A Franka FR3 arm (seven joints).
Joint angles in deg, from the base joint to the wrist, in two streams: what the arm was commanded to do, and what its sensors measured. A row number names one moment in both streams.
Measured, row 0: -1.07, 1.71, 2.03, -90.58, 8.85, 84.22, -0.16
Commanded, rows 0 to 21: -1.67, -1.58, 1.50, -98.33, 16.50, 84.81, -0.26; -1.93, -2.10, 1.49, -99.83, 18.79, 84.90, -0.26; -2.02, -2.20, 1.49, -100.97, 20.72, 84.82, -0.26; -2.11, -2.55, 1.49, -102.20, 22.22, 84.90, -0.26; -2.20, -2.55, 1.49, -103.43, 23.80, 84.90, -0.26; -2.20, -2.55, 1.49, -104.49, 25.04, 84.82, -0.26; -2.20, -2.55, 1.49, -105.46, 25.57, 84.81, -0.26; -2.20, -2.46, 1.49, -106.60, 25.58, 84.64, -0.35; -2.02, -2.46, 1.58, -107.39, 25.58, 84.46, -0.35; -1.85, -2.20, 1.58, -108.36, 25.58, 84.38, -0.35; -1.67, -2.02, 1.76, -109.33, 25.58, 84.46, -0.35; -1.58, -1.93, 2.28, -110.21, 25.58, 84.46, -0.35; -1.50, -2.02, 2.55, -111.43, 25.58, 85.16, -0.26; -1.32, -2.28, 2.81, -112.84, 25.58, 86.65, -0.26; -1.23, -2.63, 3.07, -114.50, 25.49, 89.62, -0.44; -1.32, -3.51, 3.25, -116.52, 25.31, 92.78, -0.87; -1.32, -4.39, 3.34, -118.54, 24.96, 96.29, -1.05; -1.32, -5.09, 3.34, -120.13, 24.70, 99.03, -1.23; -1.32, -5.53, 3.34, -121.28, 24.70, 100.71, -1.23; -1.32, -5.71, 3.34, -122.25, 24.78, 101.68, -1.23; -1.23, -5.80, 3.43, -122.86, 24.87, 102.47, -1.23; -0.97, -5.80, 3.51, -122.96, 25.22, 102.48, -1.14
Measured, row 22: -1.10, -2.57, 3.11, -118.62, 24.40, 99.40, -0.35
